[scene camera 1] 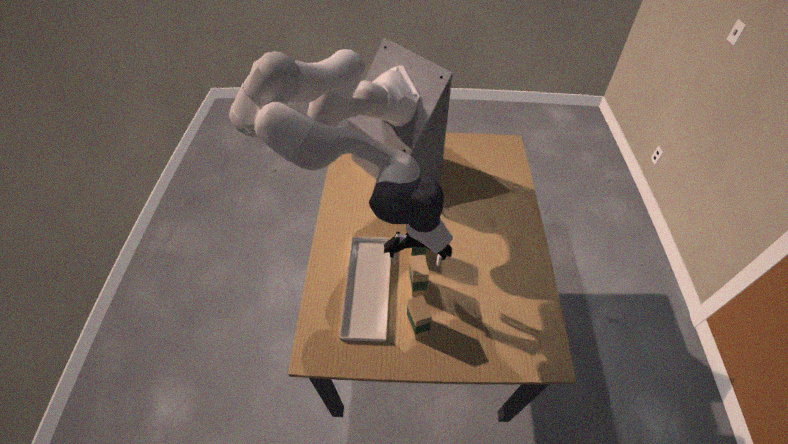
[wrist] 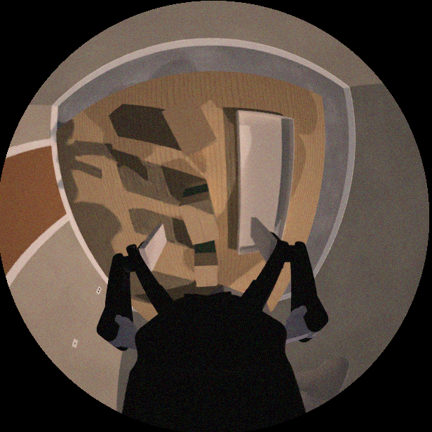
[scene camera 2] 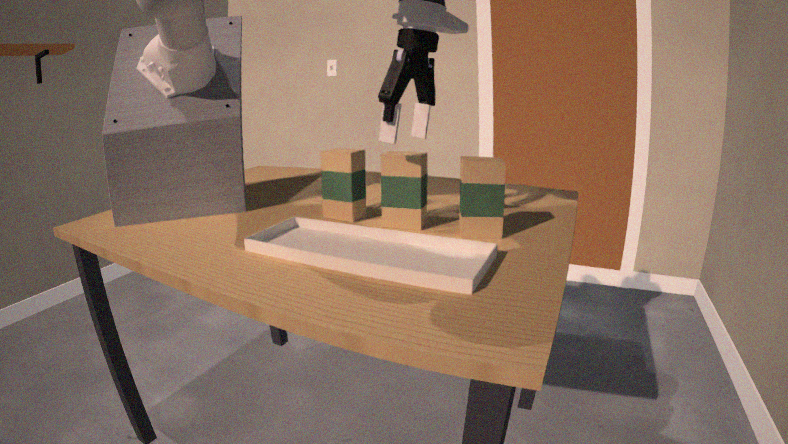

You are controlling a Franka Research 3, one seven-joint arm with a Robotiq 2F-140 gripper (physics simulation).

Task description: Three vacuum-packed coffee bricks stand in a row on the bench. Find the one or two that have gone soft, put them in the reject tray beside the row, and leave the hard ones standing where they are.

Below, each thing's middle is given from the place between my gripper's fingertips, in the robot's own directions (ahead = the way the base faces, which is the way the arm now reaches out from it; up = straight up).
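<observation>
White reject tray (scene camera 2: 451, 264): 15 cm to the right of my hand, 5 cm behind it, 16 cm below it.
</observation>
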